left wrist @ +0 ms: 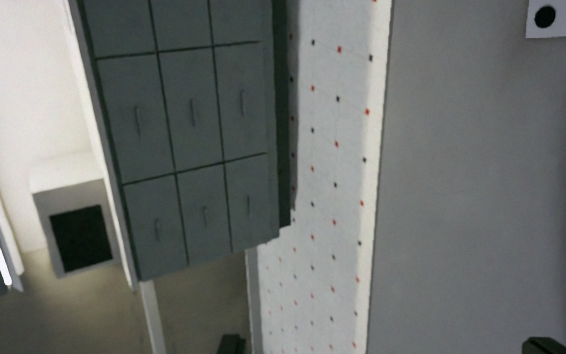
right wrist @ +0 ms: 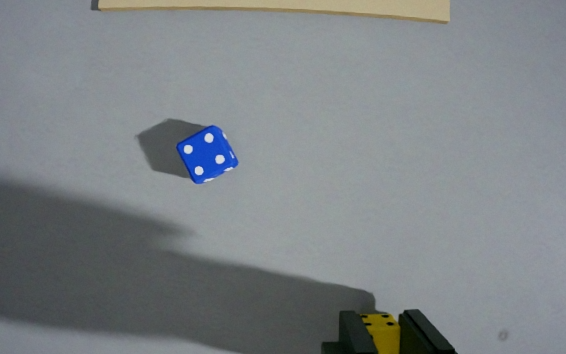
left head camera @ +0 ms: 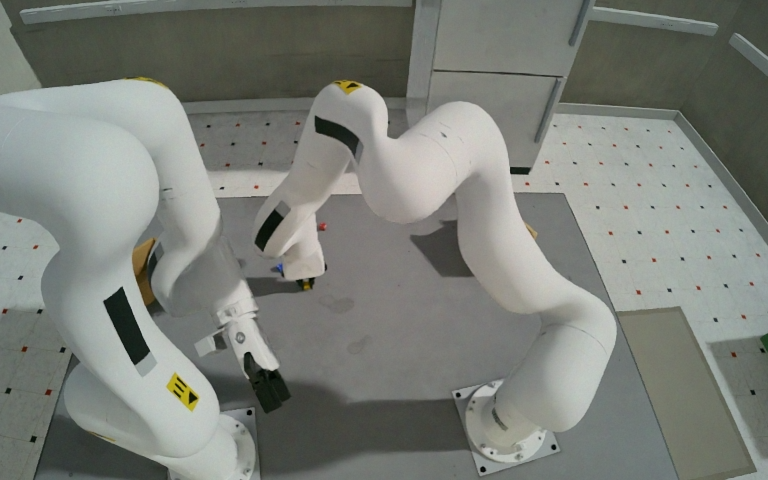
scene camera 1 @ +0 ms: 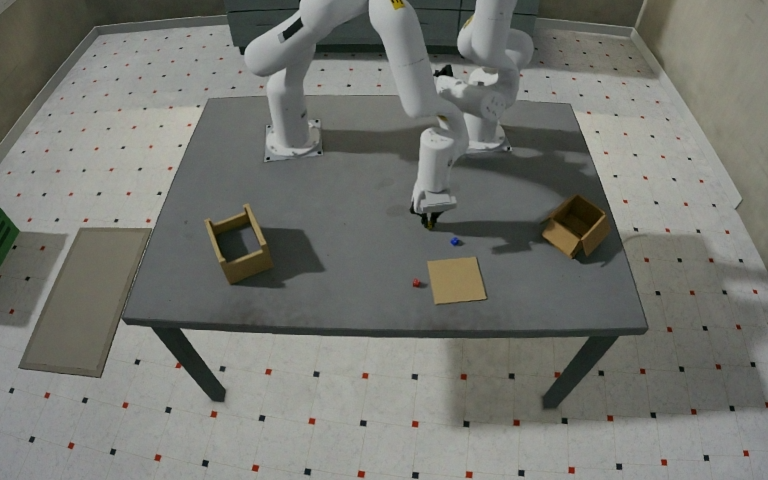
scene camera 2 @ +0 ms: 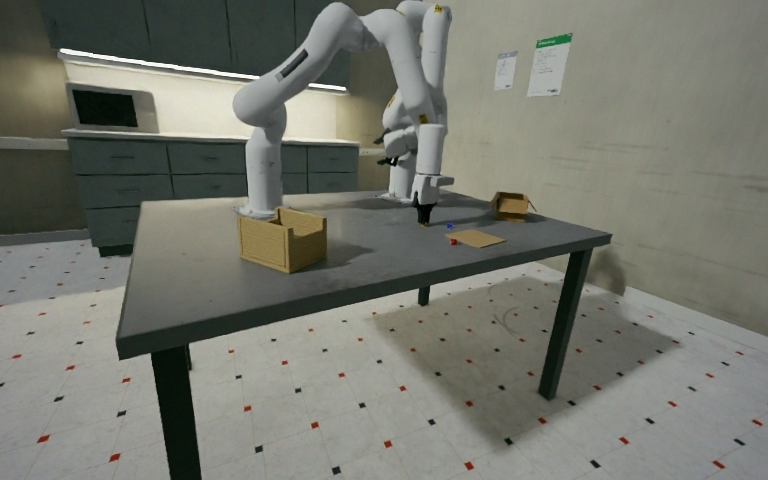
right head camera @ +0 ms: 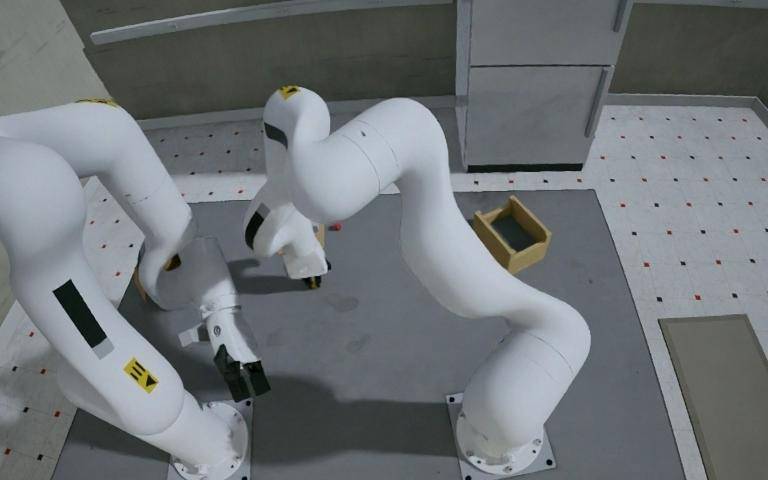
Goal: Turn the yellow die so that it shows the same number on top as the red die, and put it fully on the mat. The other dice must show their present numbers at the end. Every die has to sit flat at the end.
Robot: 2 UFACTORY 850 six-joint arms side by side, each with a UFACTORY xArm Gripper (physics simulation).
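Observation:
My right gripper (right wrist: 382, 334) is shut on the yellow die (right wrist: 387, 340) (left head camera: 306, 285) (right head camera: 314, 284) (scene camera 1: 430, 226), low over the table. The die's side towards the mat shows black pips; the fingers and picture edge hide much of it. The blue die (right wrist: 204, 154) (scene camera 1: 454, 241) (scene camera 2: 449, 225) sits flat with four on top, between the right gripper and the tan mat (scene camera 1: 457, 280) (scene camera 2: 475, 238) (right wrist: 275, 4). The red die (scene camera 1: 416, 282) (scene camera 2: 453, 241) (right head camera: 336, 226) stands beside the mat; its number is too small to read. My left gripper (right head camera: 245, 384) (left head camera: 270, 391) is open and empty, high near its own base.
A wooden open-fronted box (scene camera 1: 240, 268) (right head camera: 526, 257) (scene camera 2: 263, 246) stands at the left of scene camera 1. An open cardboard box (scene camera 1: 560, 240) (scene camera 2: 511, 210) stands at its right. The grey table (scene camera 1: 351, 294) carries both arm bases. The left arm's links stand behind the right gripper in scene camera 1.

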